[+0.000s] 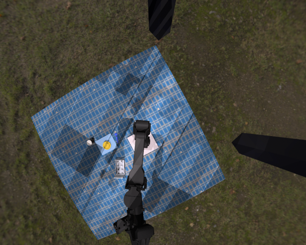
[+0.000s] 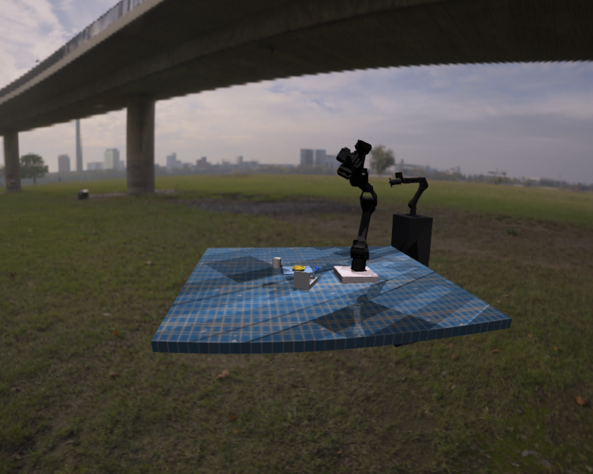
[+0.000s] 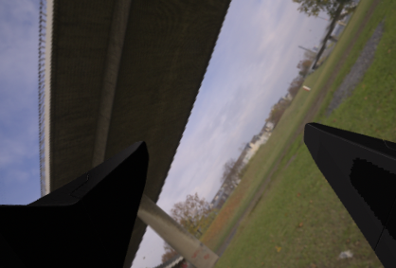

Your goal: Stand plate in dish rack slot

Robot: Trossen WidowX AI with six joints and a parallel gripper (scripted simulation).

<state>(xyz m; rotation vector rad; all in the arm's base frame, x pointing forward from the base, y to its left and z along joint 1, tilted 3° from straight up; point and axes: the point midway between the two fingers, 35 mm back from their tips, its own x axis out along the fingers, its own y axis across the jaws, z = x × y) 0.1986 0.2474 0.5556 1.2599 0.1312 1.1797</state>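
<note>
Now: gripper tip 80 mm short of the yellow plate, 410 mm to the left of it and 600 mm above it. The rest, counted from my gripper tip: white cup (170 mm ahead, 520 mm to the right, 590 mm below); dish rack (110 mm ahead, 210 mm to the right, 590 mm below); blue spoon (20 mm behind, 420 mm to the right, 610 mm below).
</note>
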